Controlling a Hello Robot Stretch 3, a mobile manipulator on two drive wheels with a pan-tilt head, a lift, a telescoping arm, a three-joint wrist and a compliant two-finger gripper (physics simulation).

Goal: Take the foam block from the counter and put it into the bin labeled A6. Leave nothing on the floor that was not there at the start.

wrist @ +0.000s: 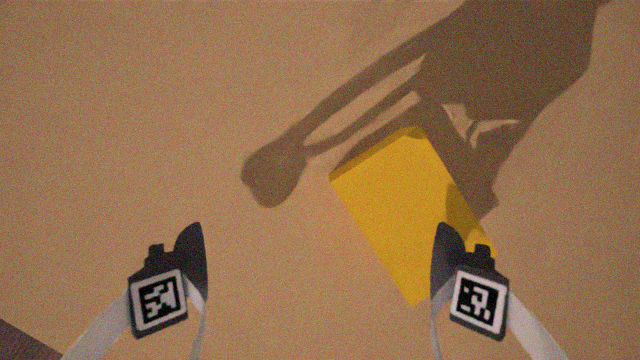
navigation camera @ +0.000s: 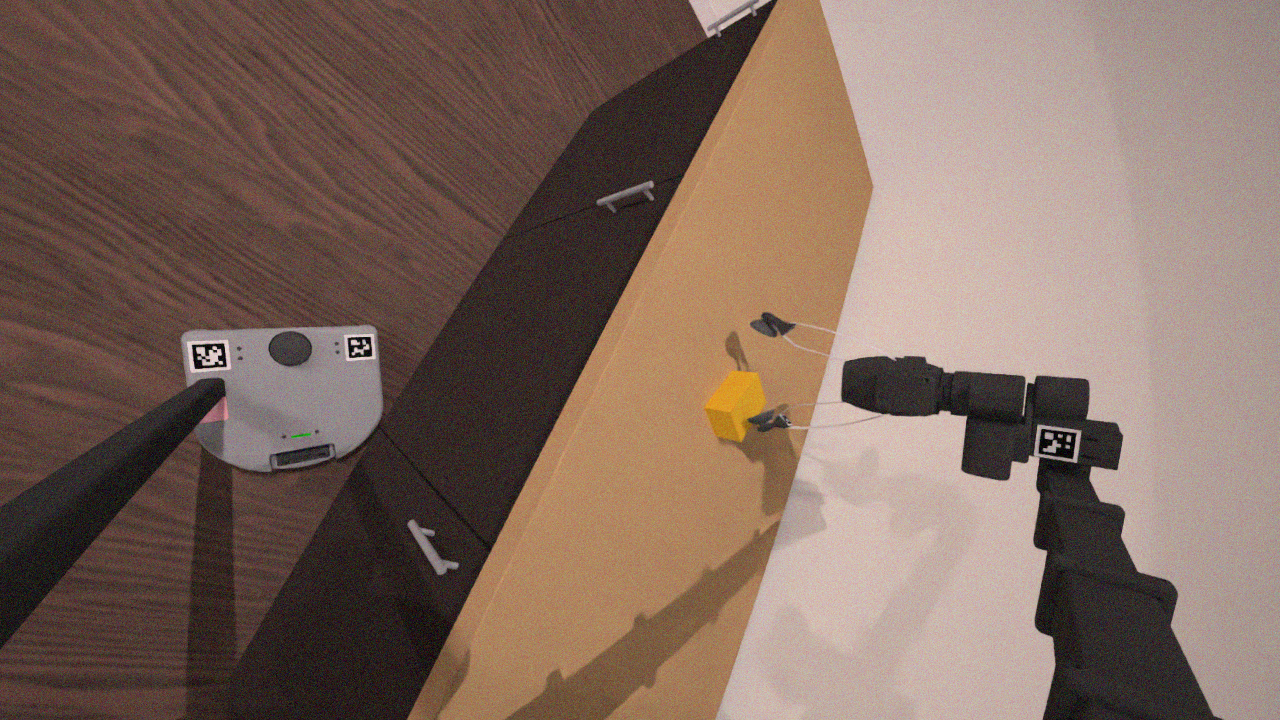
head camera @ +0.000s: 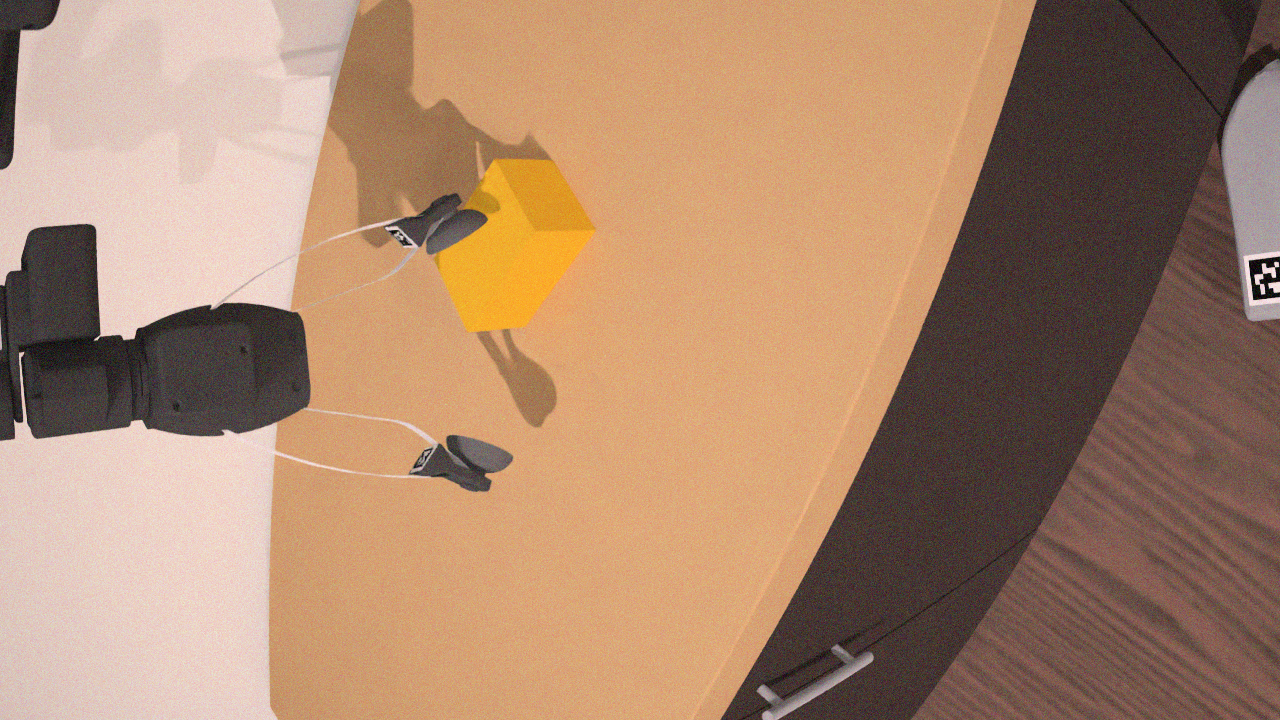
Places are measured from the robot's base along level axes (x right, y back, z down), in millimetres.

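Pixels of known places: gripper, fingertip midpoint: (navigation camera: 750, 371) (head camera: 491, 338); robot's base, link origin: (navigation camera: 291, 347).
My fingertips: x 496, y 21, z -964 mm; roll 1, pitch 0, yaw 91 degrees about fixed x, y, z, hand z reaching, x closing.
Note:
Ahead of a thing's pixels: the offset from my fingertips to its top centre. "*": to the spot under its first point. Level surfaces: height alone.
The yellow foam block @(dx +14, dy +56, dz +8 mm) (head camera: 514, 255) (navigation camera: 735, 404) (wrist: 395, 210) lies on the tan counter @(dz +53 mm) (head camera: 716, 313) (navigation camera: 581, 573) (wrist: 125, 125). My gripper (head camera: 469, 342) (navigation camera: 769, 371) (wrist: 319, 249) is open with its two fingers wide apart and nothing held between them. It hangs over the counter. In the wrist view the right finger overlaps the block's lower right part, and the block's left part reaches into the space between the fingers. In the head view one finger overlaps the block's left side. The bin labeled A6 does not show in these views.
Dark cabinet fronts (head camera: 904, 376) (navigation camera: 501, 349) with bar handles @(* dx -47, dy -288, dz +214 mm) (head camera: 819, 687) (navigation camera: 626, 194) run below the counter's edge. My grey base (navigation camera: 286, 394) (head camera: 1257, 197) stands on the brown wood floor @(dz +964 mm) (head camera: 1136, 537) (navigation camera: 223, 161) beside them. A pale wall lies behind the counter.

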